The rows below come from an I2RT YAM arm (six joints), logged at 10 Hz.
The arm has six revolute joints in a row. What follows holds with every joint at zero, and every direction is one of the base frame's. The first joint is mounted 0.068 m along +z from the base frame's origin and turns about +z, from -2.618 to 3.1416 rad. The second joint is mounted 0.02 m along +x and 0.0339 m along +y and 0.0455 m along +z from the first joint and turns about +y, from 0 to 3.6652 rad. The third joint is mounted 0.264 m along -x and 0.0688 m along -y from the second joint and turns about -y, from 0 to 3.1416 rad. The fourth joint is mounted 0.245 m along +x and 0.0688 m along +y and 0.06 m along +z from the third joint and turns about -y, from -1.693 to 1.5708 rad. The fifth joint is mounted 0.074 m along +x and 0.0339 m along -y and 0.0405 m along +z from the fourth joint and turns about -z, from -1.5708 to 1.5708 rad. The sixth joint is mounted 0.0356 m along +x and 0.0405 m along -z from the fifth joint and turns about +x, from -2.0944 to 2.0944 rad. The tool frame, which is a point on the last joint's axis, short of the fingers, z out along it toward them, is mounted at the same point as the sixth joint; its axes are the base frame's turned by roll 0, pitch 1.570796 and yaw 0 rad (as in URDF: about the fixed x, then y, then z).
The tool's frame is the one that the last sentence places.
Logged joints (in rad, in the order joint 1, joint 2, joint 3, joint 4, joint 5, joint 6), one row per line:
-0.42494, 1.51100, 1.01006, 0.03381, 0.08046, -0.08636
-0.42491, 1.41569, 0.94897, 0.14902, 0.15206, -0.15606
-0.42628, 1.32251, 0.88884, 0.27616, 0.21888, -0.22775
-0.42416, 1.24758, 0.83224, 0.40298, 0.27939, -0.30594
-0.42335, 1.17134, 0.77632, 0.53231, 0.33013, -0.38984
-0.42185, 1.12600, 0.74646, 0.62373, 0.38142, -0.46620
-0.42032, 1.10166, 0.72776, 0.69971, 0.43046, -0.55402
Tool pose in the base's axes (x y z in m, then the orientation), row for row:
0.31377, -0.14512, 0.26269, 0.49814, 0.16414, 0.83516, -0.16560
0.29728, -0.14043, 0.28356, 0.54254, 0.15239, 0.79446, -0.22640
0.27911, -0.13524, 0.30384, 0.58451, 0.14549, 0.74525, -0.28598
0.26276, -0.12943, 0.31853, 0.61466, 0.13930, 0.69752, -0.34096
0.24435, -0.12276, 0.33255, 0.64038, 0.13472, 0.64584, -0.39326
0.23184, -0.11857, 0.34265, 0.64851, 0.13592, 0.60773, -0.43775
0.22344, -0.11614, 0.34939, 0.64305, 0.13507, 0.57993, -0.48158
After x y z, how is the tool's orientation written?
As a quaternion, w x y z.
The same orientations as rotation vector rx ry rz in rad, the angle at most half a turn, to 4 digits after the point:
0.3973, 2.0214, -0.4008
0.3619, 1.8865, -0.5376
0.3394, 1.7387, -0.6672
0.3210, 1.6074, -0.7857
0.3072, 1.4729, -0.8969
0.3090, 1.3815, -0.9951
0.3077, 1.3212, -1.0971

